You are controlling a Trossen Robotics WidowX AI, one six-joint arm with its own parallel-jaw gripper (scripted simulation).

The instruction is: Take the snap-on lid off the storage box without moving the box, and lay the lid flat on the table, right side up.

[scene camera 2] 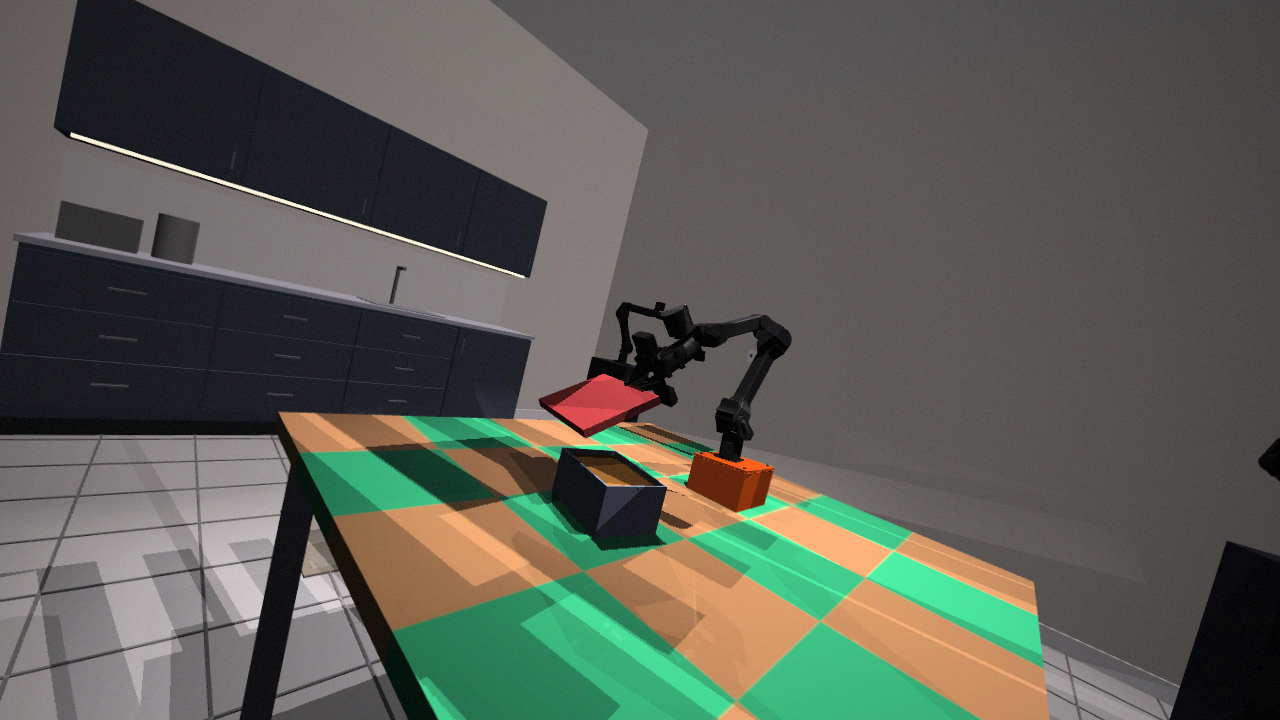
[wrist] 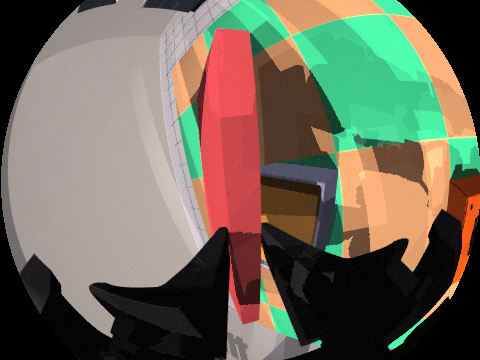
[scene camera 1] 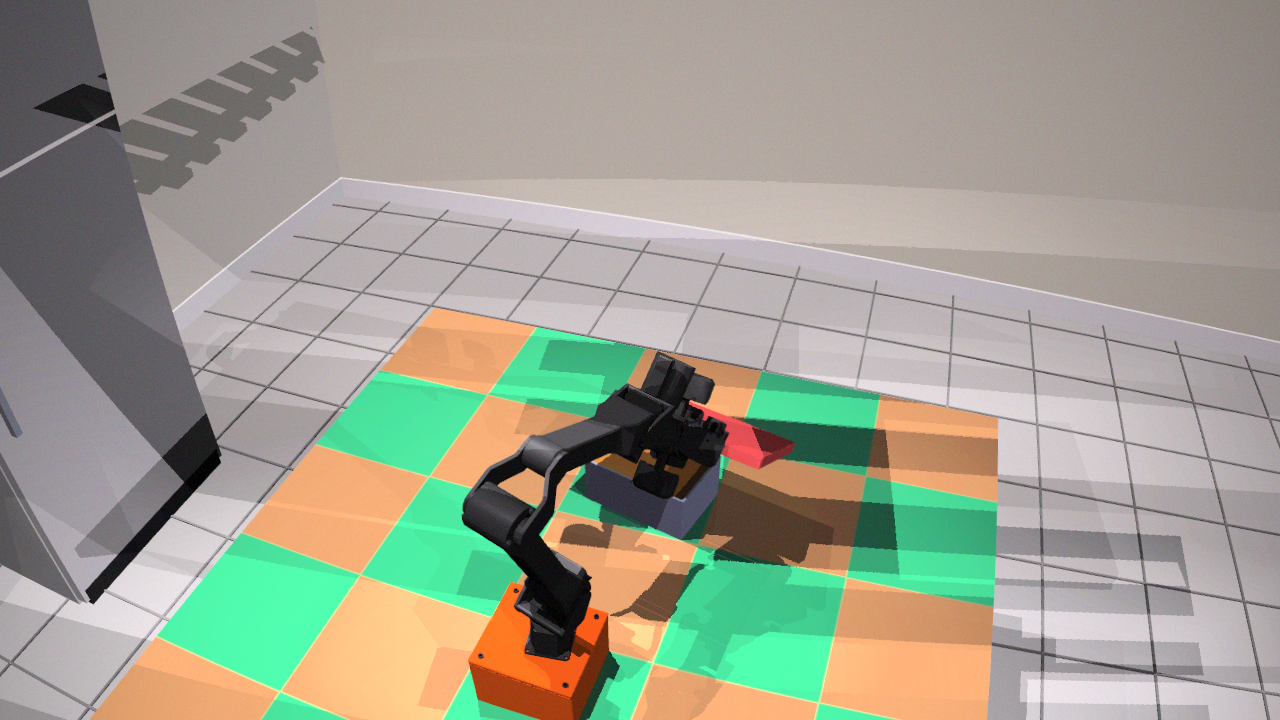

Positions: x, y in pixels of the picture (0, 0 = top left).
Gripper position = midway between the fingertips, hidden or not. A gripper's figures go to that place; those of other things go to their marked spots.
My gripper [scene camera 2: 626, 388]: 0.96 m from the lens. A red lid [scene camera 2: 589, 407] is 0.89 m from the lens. A storage box [scene camera 2: 610, 496]: 0.77 m from the lens. The marked spots on the storage box and the red lid are 0.20 m apart.
